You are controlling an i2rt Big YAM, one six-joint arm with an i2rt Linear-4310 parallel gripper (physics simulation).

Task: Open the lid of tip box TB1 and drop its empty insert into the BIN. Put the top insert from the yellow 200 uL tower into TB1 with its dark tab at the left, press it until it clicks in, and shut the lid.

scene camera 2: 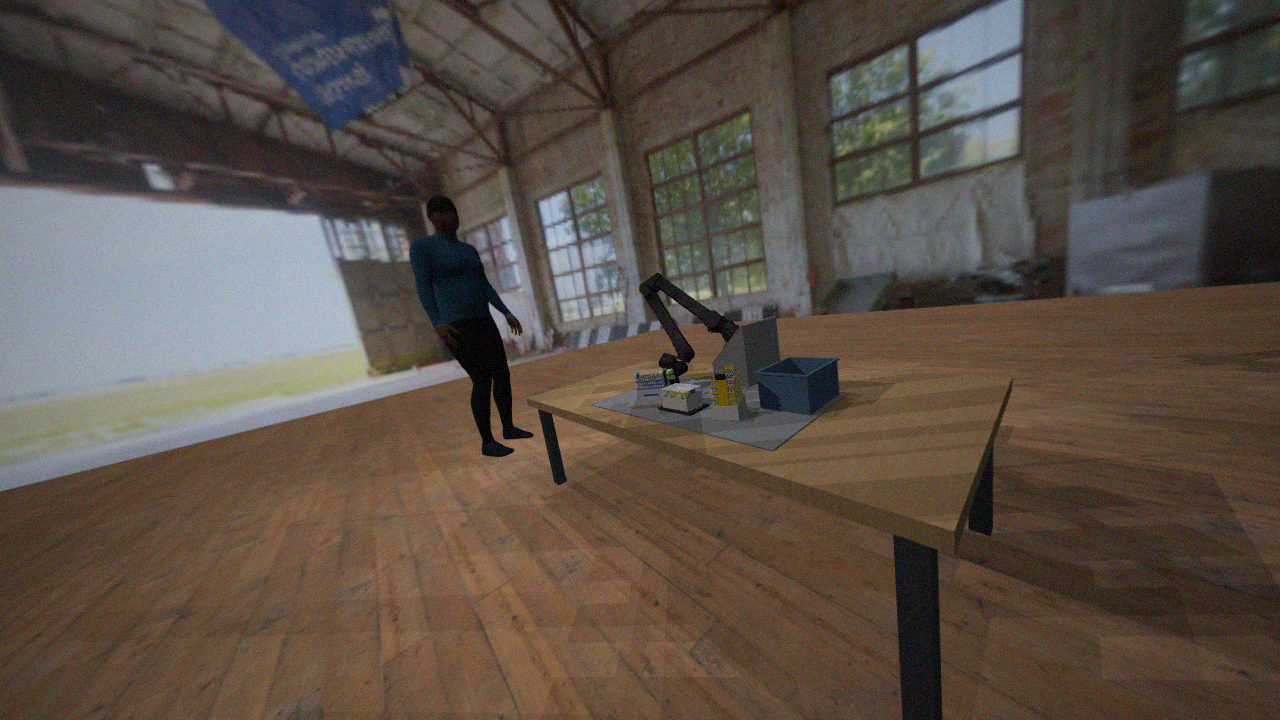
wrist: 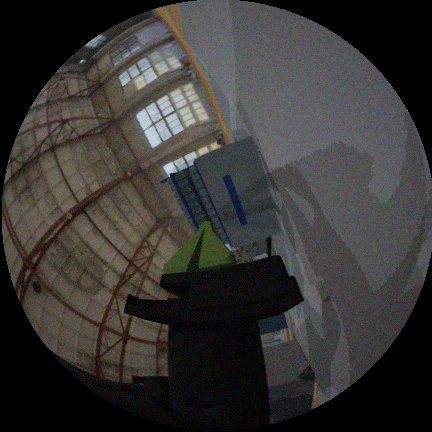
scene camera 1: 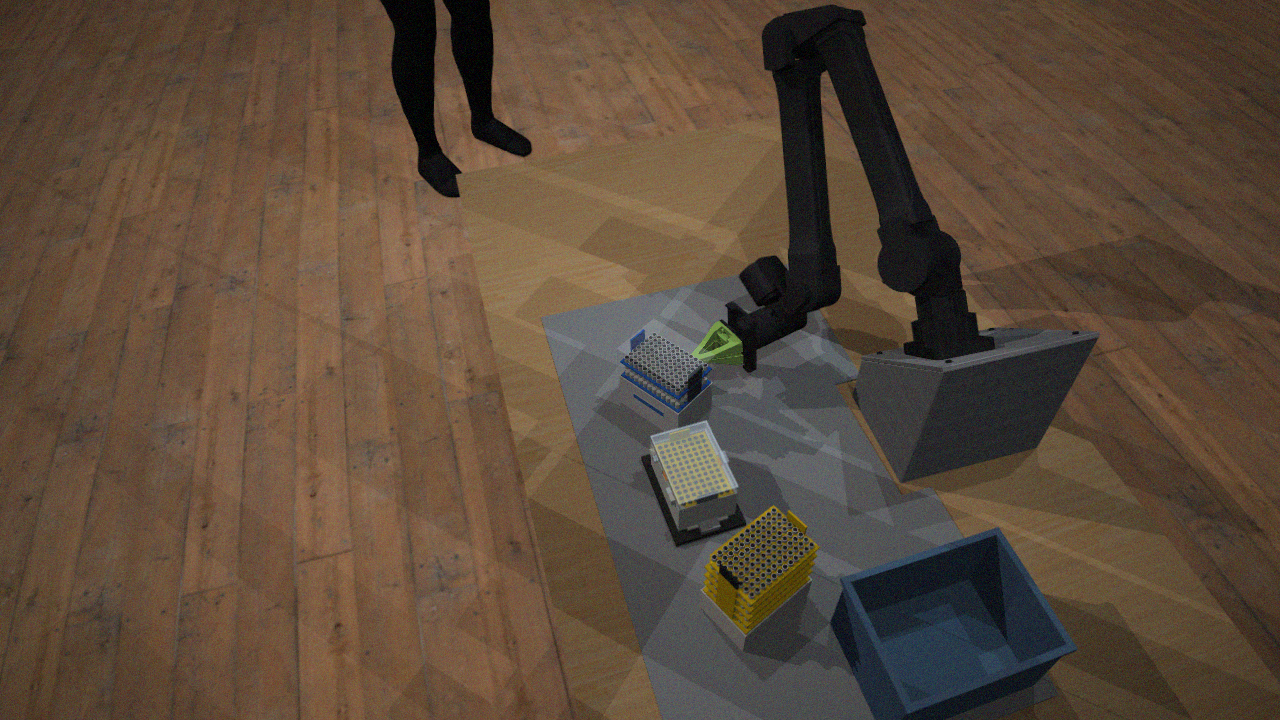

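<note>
Tip box TB1 stands on a dark base at the middle of the mat. Its clear lid appears shut, with a yellow-dotted insert showing through it. The yellow 200 uL tower stands beside TB1, on the bin side, with several stacked inserts and a dark tab on its near left end. The blue BIN stands beyond the tower. My gripper is shut and empty, its green fingertips together close beside the blue-edged tower, away from TB1. In the wrist view I cannot tell whether they touch it.
The tower with blue inserts stands at the far end of the grey mat. The arm's grey wedge mount stands beside the mat. A person stands past the table's far end.
</note>
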